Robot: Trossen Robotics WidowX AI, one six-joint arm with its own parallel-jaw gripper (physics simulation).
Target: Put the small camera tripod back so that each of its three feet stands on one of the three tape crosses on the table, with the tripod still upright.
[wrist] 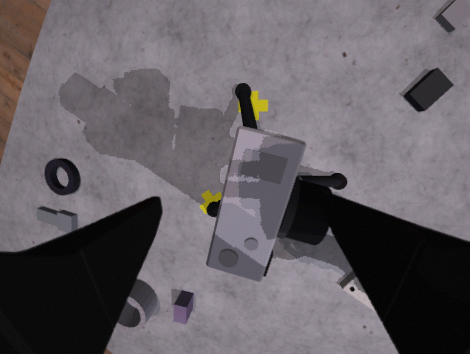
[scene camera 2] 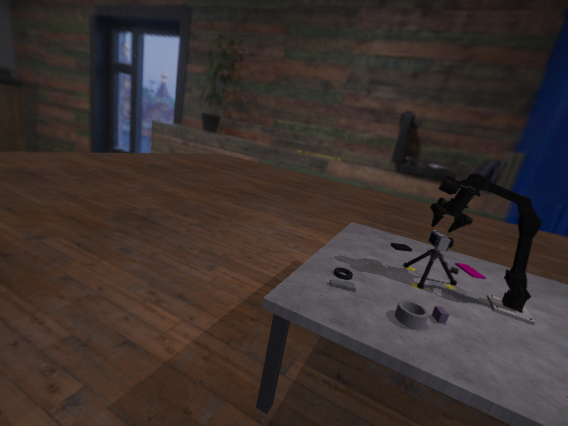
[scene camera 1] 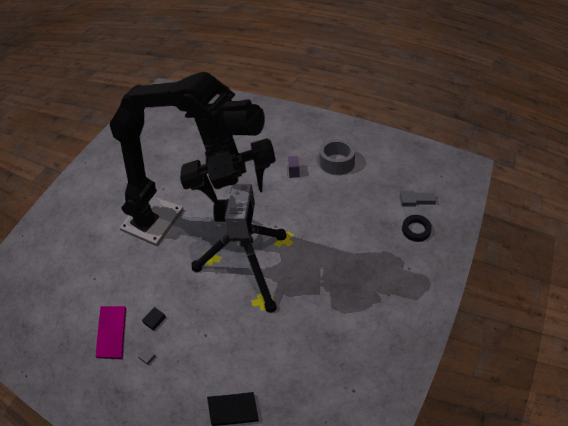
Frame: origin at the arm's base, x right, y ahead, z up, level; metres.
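Seen in the pictures: gripper, between the fingertips: (wrist: pixel 243 203) (scene camera 2: pixel 440 229) (scene camera 1: pixel 239 197); arm's base, origin of its link: (scene camera 2: pixel 512 306) (scene camera 1: pixel 144 220).
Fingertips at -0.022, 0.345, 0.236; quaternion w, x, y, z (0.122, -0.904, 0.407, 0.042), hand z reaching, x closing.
Offsets run from my fingertips to a thing's top centre, as dx, dy, dz. "pt": to the spot under its first point.
The tripod (scene camera 1: pixel 258 272) (scene camera 2: pixel 427 270) stands upright with a grey camera (scene camera 1: pixel 239 222) (scene camera 2: pixel 441 241) (wrist: pixel 250 200) on top, its black lens to one side. Yellow tape crosses @(-0.126, +0.007, -0.248) (scene camera 1: pixel 286 240) @(+0.014, -0.112, -0.248) (scene camera 1: pixel 214 259) @(+0.055, +0.070, -0.248) (scene camera 1: pixel 258 302) (scene camera 2: pixel 411 269) (scene camera 2: pixel 450 287) (wrist: pixel 261 105) lie by the feet. The front foot @(pt +0.068, +0.100, -0.233) (scene camera 1: pixel 270 307) (wrist: pixel 243 90) is at its cross's edge, the left foot @(pt +0.065, -0.112, -0.230) (scene camera 1: pixel 197 266) (wrist: pixel 339 181) lies just outside its cross, and the right foot @(pt -0.122, +0.005, -0.228) (scene camera 1: pixel 281 234) overlaps its cross's edge. My gripper (scene camera 1: pixel 238 196) (scene camera 2: pixel 442 228) (wrist: pixel 243 203) is open and empty just above the camera; its right finger overlaps the lens in the wrist view.
A grey cylinder @(-0.437, -0.016, -0.201) (scene camera 1: pixel 337 166) (scene camera 2: pixel 411 320) and purple block @(-0.343, -0.101, -0.209) (scene camera 1: pixel 294 167) (wrist: pixel 183 311) stand behind. A stepped grey piece @(-0.423, +0.249, -0.234) (scene camera 1: pixel 409 198) and black ring @(-0.322, +0.288, -0.234) (scene camera 1: pixel 416 237) lie right. A pink slab @(+0.345, -0.184, -0.241) (scene camera 1: pixel 111 332), dark block @(+0.245, -0.113, -0.234) (scene camera 1: pixel 154 318), grey tile @(+0.339, -0.062, -0.237) (scene camera 1: pixel 147 356) and black slab @(+0.332, +0.180, -0.234) (scene camera 1: pixel 233 408) lie in front.
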